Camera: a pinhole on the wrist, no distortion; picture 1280 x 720 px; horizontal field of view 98.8 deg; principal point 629.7 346.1 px. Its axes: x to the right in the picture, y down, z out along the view. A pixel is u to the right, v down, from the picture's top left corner.
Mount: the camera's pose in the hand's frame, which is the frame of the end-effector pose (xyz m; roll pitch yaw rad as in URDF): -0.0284 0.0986 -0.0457 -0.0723 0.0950 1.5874
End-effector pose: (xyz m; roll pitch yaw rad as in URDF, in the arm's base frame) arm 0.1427 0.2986 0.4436 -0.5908 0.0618 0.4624
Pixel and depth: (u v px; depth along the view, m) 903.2 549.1 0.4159
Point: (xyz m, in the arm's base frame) -0.2549 0.6256 0.5467
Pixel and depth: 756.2 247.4 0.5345
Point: -0.0411 0.7596 0.6880
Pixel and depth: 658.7 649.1 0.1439
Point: -0.0287 0.3789 0.4607
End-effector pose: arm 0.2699 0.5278 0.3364 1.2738 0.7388 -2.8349
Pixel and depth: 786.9 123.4 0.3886
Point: -0.0930 0.6783 0.5202
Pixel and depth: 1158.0 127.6 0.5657
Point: -0.4290 0.5739 0.8365
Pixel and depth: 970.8 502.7 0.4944
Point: -0.0102 0.7088 0.8824
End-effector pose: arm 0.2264 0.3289 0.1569 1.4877 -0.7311 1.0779
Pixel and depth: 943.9 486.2 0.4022
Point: 0.3040 -0.1462 0.3366
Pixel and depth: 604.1 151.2 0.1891
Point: 0.3186 0.2086 0.2635
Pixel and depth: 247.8 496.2 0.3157
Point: 0.4556 0.1446 0.0160
